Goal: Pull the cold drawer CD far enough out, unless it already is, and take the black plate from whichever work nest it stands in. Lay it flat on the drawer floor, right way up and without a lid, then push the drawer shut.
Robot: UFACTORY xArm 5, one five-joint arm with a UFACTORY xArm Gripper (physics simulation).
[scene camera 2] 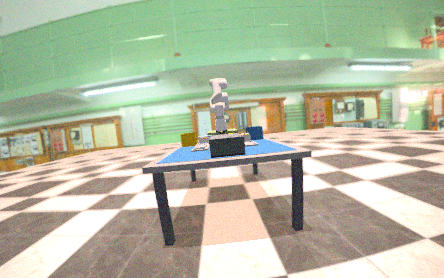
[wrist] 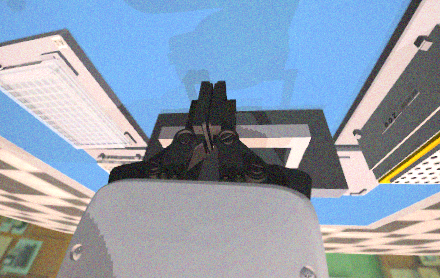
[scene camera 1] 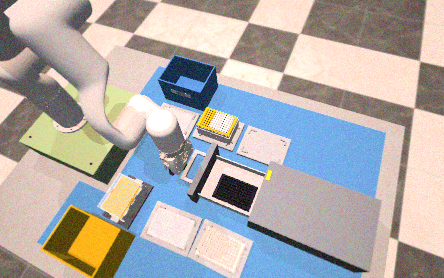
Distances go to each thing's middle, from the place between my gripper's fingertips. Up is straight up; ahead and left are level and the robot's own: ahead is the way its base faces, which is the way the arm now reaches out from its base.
My gripper is now 180 mm short of the black plate (scene camera 1: 235,192), 30 mm to the left of it and 20 mm above it. From my hand the other things lie so: yellow-topped tip rack (scene camera 1: 222,127): 70 mm ahead, 190 mm to the left, 10 mm below; then beige plate (scene camera 1: 214,246): 180 mm ahead, 210 mm to the right, 30 mm below.
